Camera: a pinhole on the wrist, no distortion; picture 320 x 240 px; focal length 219.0 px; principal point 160.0 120.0 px. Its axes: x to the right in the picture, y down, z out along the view. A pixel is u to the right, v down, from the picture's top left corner.
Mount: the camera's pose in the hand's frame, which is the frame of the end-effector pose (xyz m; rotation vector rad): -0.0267 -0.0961 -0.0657 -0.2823 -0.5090 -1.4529
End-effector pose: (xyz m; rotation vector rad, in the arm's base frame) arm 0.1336 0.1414 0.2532 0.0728 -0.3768 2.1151
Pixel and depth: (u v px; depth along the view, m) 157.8 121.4 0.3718
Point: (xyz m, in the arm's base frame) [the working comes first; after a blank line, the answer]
In the camera's frame: -0.0037 0.0024 0.3718

0.0833 -0.0444 0.4570
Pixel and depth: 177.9 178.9 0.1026
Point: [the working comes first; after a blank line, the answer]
In the camera's frame: 0.0084 0.0276 0.1026

0.1816 0.1454 0.2910
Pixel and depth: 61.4 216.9 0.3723
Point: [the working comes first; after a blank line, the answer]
In the camera's frame: -0.1676 0.1647 0.3723

-0.1287 0.0185 0.3915
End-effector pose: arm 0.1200 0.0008 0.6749 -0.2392 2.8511 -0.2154
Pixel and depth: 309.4 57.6 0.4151
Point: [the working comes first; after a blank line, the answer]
In the camera's frame: 0.2832 -0.1183 0.4151

0.4474 -0.1669 0.3545
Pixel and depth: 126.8 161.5 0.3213
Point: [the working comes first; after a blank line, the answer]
In the camera's frame: -0.0487 0.0609 0.3213

0.1777 0.0850 0.4763
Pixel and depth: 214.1 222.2 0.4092
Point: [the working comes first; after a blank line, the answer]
In the camera's frame: 0.1011 0.1910 0.4092

0.1203 -0.0293 0.3010
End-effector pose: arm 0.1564 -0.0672 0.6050 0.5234 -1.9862 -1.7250
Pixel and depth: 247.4 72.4 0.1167
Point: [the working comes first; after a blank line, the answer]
In the camera's frame: 0.0466 -0.0254 0.1167

0.1809 0.0039 0.5102
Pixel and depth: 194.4 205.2 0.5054
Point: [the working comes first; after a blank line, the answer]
In the camera's frame: 0.0794 0.1966 0.5054

-0.1618 0.2501 0.6631
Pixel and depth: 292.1 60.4 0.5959
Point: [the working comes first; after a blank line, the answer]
In the camera's frame: 0.3594 -0.1622 0.5959

0.0325 0.5568 0.3740
